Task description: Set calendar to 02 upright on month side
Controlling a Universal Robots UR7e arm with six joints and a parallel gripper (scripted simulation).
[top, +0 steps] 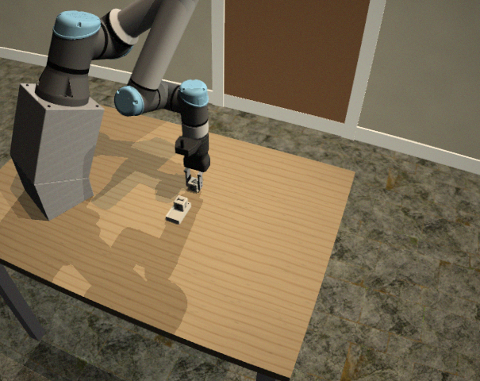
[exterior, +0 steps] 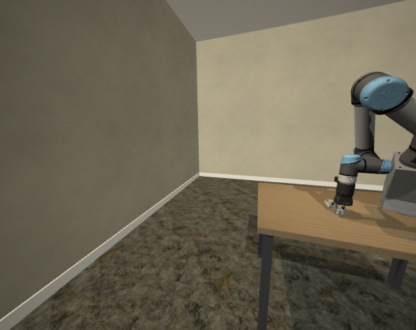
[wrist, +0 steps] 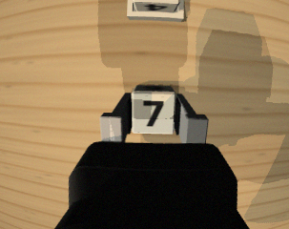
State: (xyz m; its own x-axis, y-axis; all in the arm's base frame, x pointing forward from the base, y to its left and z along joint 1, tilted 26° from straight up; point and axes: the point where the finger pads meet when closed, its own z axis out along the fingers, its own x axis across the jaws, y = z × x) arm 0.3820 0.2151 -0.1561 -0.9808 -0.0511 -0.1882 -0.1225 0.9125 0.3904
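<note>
My hand is 11 cm to the left of the calendar tray, 2 cm above it and 1 cm short of it. From my hand the other things lie so: digit cube (1 cm below).
</note>
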